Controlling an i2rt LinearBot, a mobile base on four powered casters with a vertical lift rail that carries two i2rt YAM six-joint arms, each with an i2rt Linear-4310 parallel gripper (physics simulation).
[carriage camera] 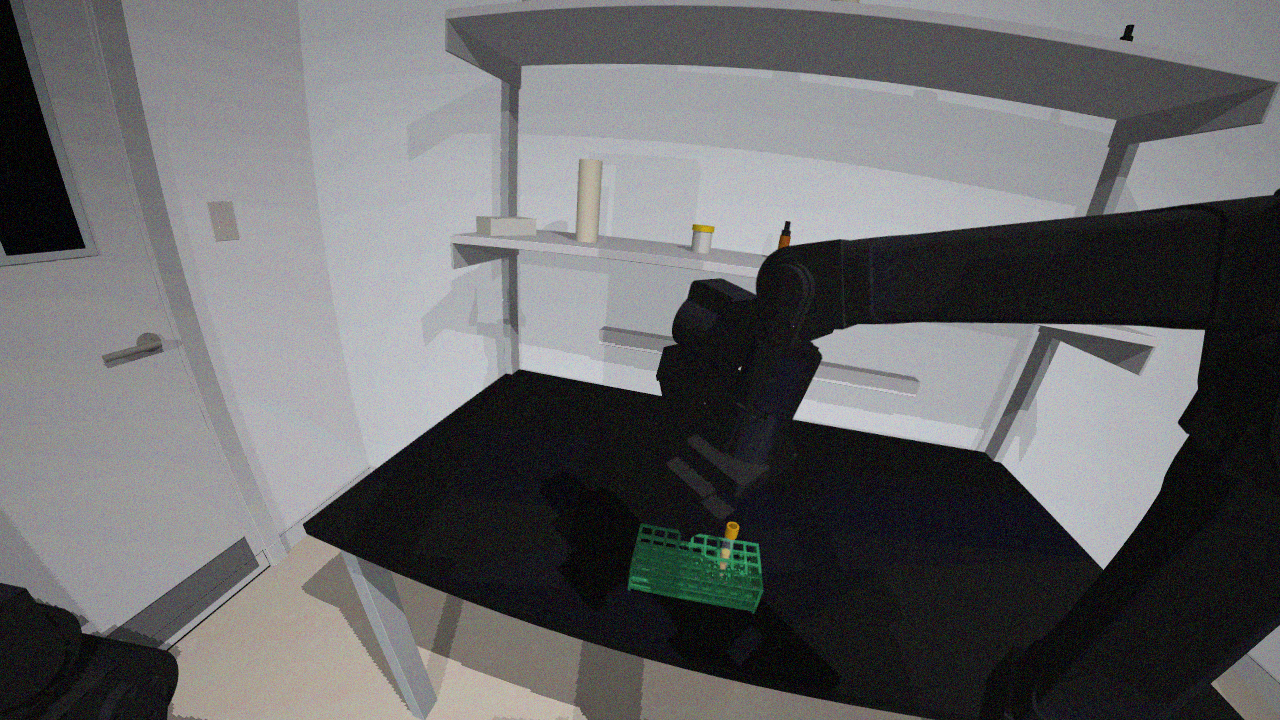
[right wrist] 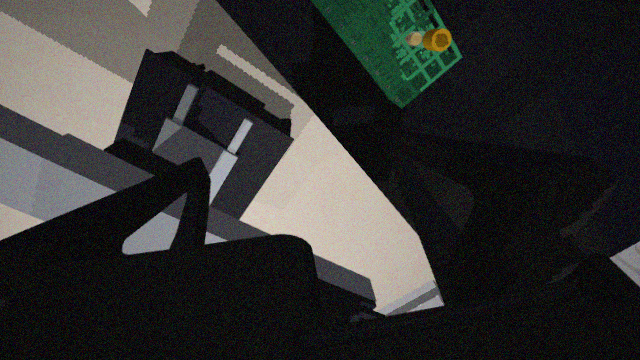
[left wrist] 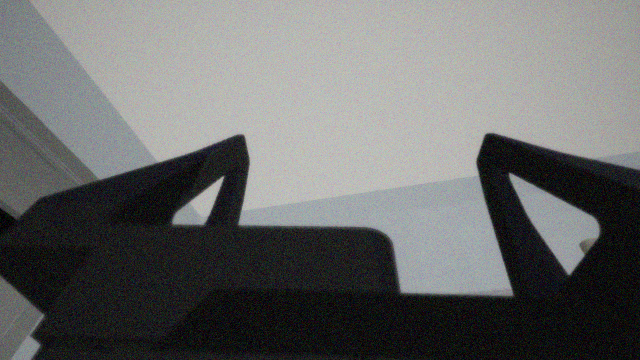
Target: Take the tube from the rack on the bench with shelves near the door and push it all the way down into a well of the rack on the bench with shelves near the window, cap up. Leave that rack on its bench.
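Places are measured from the left arm's base along level axes (x ahead, y left, z up), in centimetres.
Pixels of known places: left gripper, fingertip midpoint: (left wrist: pixel 361 147); right gripper, fingertip midpoint: (carriage camera: pixel 711 513) (right wrist: pixel 297 154); right arm's base, link origin: (right wrist: pixel 326 310).
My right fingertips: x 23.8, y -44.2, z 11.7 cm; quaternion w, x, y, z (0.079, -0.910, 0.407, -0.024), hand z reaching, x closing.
Note:
For each thing: its top centre in the pictures, then the offset to it from my right fingertips. "spot": a spot on its surface instead. Level surfaces: height alone.
- tube, top centre: (right wrist: pixel 441 40) (carriage camera: pixel 733 526) dy -7.9, dx +11.7, dz -13.6 cm
- green rack, top centre: (right wrist: pixel 384 13) (carriage camera: pixel 698 555) dy -3.5, dx +11.5, dz -19.8 cm
- black bench, surface height: dz -25.5 cm
- pale box, surface spot: (carriage camera: pixel 506 226) spot: dy +39.1, dx +63.3, dz +22.3 cm
- tall cream cylinder, surface spot: (carriage camera: pixel 588 201) spot: dy +19.8, dx +59.9, dz +29.1 cm
- yellow-lidded jar, surface spot: (carriage camera: pixel 702 239) spot: dy -6.0, dx +58.2, dz +23.2 cm
- orange bottle, surface spot: (carriage camera: pixel 785 240) spot: dy -24.6, dx +56.9, dz +25.2 cm
- second shelf, surface height: dz +64.0 cm
The tube (carriage camera: pixel 731 531) (right wrist: pixel 437 40) has an orange-yellow cap and stands cap up in the green rack (carriage camera: pixel 694 592) (right wrist: pixel 357 45). The rack is on the black bench (carriage camera: pixel 447 474) (right wrist: pixel 530 85) near the door. My right gripper (carriage camera: pixel 707 477) (right wrist: pixel 297 154) is open and empty. In the carriage view it hangs above and behind the rack, a little to the left of the tube; its dark fingers are hard to make out. My left gripper (left wrist: pixel 361 147) is open and empty, away from the bench, facing pale wall and ceiling. The window bench's rack does not show.
The door (carriage camera: pixel 80 402) is at the left. Above the bench's back, a shelf (carriage camera: pixel 644 256) bears a pale box (carriage camera: pixel 506 226), a tall cream cylinder (carriage camera: pixel 588 201), a yellow-lidded jar (carriage camera: pixel 702 239) and an orange bottle (carriage camera: pixel 785 240). A second shelf (carriage camera: pixel 805 58) runs above.

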